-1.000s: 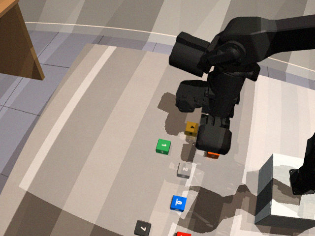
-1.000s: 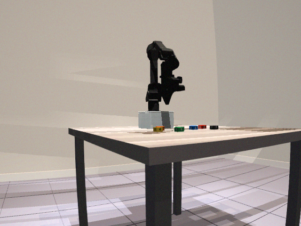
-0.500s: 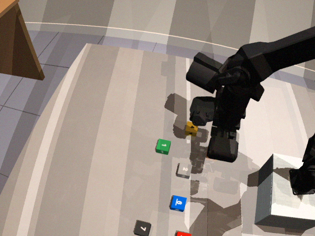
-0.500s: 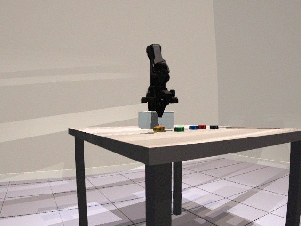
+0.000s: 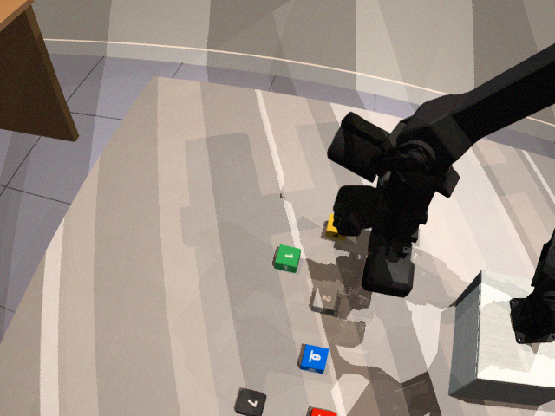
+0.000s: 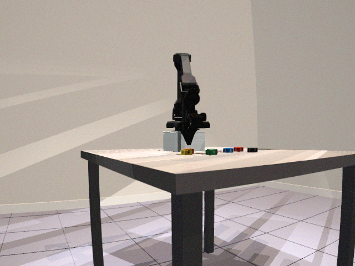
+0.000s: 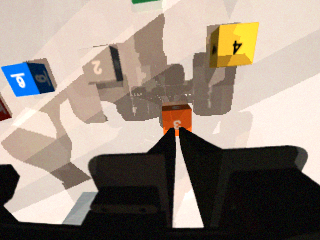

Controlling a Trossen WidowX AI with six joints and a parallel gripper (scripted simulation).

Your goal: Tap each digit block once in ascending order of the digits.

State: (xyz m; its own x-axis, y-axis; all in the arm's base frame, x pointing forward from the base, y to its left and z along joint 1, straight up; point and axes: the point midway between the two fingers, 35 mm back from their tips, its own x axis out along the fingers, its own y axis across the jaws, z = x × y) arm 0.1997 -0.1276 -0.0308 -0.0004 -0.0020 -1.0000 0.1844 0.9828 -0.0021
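Right now the orange block marked 3 is 20 mm below my gripper tip. Also, from my gripper tip: green block marked 1 (140 mm ahead, 20 mm below, 10 mm to the right); grey block marked 2 (80 mm ahead, 60 mm to the left, 20 mm below); yellow block marked 4 (70 mm to the right, 60 mm ahead, 20 mm below).
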